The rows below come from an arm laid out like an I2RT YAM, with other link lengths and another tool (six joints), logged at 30 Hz.
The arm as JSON. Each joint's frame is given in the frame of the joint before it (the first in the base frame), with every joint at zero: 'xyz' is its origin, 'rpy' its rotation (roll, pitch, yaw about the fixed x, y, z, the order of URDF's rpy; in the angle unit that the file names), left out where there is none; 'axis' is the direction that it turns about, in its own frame. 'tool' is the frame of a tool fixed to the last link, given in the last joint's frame.
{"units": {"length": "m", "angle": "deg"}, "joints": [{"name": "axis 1", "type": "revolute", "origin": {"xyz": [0.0, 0.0, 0.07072]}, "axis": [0.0, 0.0, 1.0]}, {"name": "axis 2", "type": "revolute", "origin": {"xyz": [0.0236, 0.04, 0.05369]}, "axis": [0.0, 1.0, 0.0]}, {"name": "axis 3", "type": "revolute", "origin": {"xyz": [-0.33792, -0.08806, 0.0]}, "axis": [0.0, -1.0, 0.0]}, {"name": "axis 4", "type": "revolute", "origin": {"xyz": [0.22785, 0.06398, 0.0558]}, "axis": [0.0, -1.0, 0.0]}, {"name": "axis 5", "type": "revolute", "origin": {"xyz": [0.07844, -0.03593, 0.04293]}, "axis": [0.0, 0.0, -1.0]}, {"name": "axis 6", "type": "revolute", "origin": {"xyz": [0.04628, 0.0, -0.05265]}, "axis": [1.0, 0.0, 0.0]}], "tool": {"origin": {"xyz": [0.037, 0.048, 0.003], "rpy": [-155.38, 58.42, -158.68]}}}
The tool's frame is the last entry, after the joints.
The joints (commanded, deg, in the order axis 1, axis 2, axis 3, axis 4, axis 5, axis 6), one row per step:
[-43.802, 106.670, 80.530, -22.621, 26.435, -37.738]
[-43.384, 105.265, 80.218, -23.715, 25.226, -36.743]
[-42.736, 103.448, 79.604, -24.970, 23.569, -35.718]
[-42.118, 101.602, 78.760, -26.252, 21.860, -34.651]
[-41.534, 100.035, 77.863, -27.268, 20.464, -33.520]
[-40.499, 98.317, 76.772, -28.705, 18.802, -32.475]
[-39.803, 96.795, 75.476, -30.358, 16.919, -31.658]
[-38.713, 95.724, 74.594, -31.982, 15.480, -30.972]
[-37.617, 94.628, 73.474, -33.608, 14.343, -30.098]
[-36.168, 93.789, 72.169, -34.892, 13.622, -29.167]
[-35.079, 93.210, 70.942, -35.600, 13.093, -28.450]
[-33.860, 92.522, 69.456, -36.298, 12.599, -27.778]
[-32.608, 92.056, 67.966, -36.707, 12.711, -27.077]
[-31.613, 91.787, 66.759, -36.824, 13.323, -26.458]
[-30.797, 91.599, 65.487, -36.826, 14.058, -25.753]
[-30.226, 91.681, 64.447, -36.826, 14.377, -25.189]
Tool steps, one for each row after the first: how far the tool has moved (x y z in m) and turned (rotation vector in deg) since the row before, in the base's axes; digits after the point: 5 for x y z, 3 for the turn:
[-0.00072, 0.00830, 0.00696, 0.788, -1.347, 0.541]
[-0.00103, 0.01176, 0.00781, 1.107, -1.542, 1.037]
[-0.00217, 0.01237, 0.00648, 1.339, -1.403, 0.998]
[-0.00205, 0.01100, 0.00449, 1.260, -1.211, 0.696]
[-0.00173, 0.01504, 0.00360, 1.738, -0.904, 1.354]
[-0.00425, 0.01404, 0.00073, 2.251, -0.360, 1.278]
[-0.00151, 0.01367, 0.00009, 1.981, -0.013, 1.446]
[-0.00274, 0.01366, -0.00102, 1.994, 0.245, 1.082]
[-0.00143, 0.01403, -0.00312, 1.799, 0.556, 1.110]
[-0.00145, 0.01039, -0.00357, 1.362, 0.488, 0.789]
[-0.00237, 0.01150, -0.00427, 1.391, 0.678, 0.917]
[-0.00197, 0.00991, -0.00532, 0.905, 0.936, 0.603]
[-0.00151, 0.00663, -0.00479, 0.277, 0.907, 0.172]
[-0.00202, 0.00539, -0.00539, 0.191, 0.959, -0.132]
[-0.00145, 0.00408, -0.00545, 0.464, 0.868, -0.061]

